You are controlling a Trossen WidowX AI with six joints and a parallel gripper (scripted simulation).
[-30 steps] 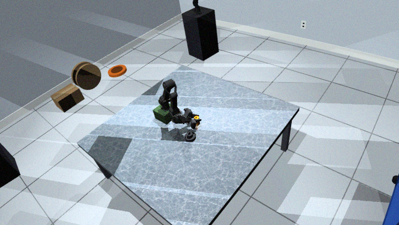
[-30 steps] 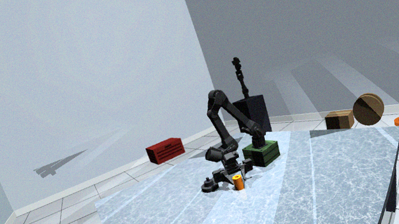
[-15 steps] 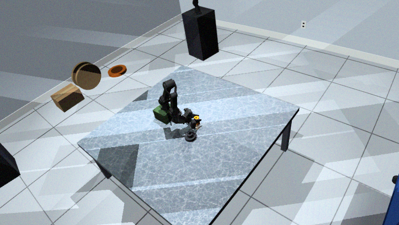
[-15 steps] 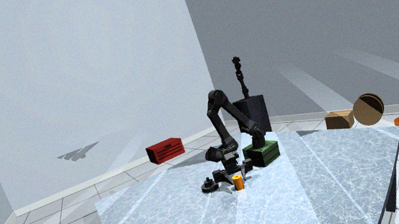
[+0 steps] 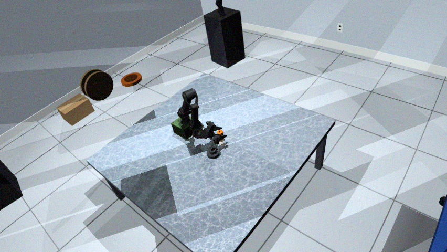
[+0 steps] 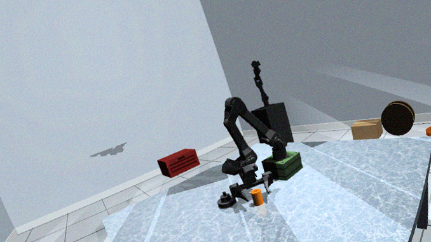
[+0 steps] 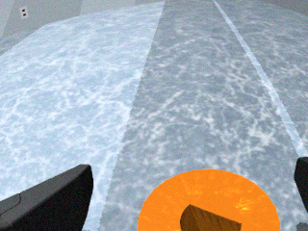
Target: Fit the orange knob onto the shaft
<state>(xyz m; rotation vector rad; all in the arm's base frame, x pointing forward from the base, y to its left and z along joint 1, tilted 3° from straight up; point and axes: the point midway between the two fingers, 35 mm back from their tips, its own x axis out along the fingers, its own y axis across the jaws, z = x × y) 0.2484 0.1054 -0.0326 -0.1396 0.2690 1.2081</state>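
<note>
Now: the orange knob 10 mm behind my gripper tip, 30 mm to the right of it and 20 mm below it. The rest, counted from my gripper tip: round dark pedestal: 60 mm ahead, 170 mm to the right, 20 mm below.
</note>
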